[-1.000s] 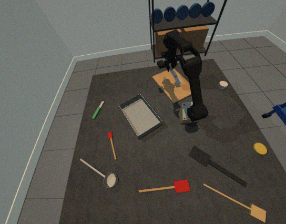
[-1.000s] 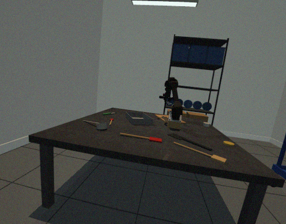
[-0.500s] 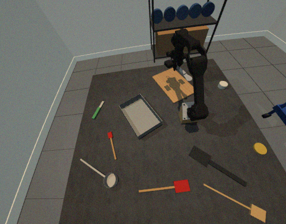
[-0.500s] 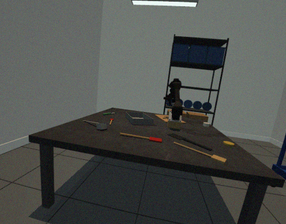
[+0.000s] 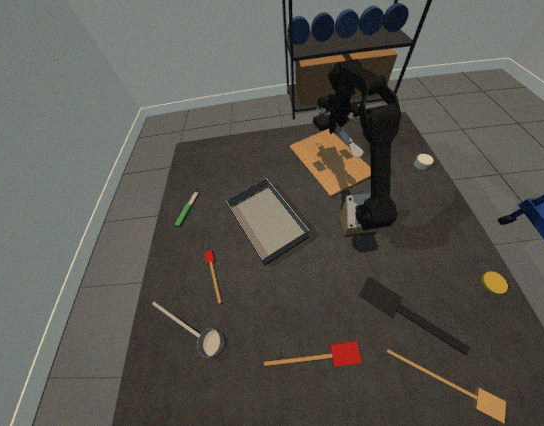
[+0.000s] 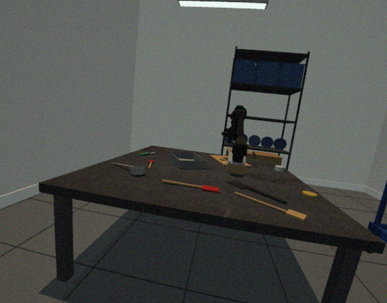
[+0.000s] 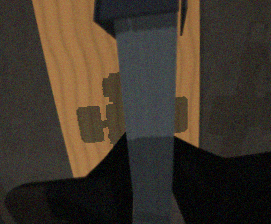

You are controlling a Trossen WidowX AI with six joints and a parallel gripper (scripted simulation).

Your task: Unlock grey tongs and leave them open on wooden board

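My gripper tip is now 140 mm above the wooden board and 10 mm to the right of it. From my gripper tip the other things lie so: metal roasting tin (340 mm ahead, 280 mm to the left, 120 mm below); yellow disc (660 mm to the left, 360 mm behind, 140 mm below); black spatula (690 mm to the left, 150 mm below, 50 mm behind).
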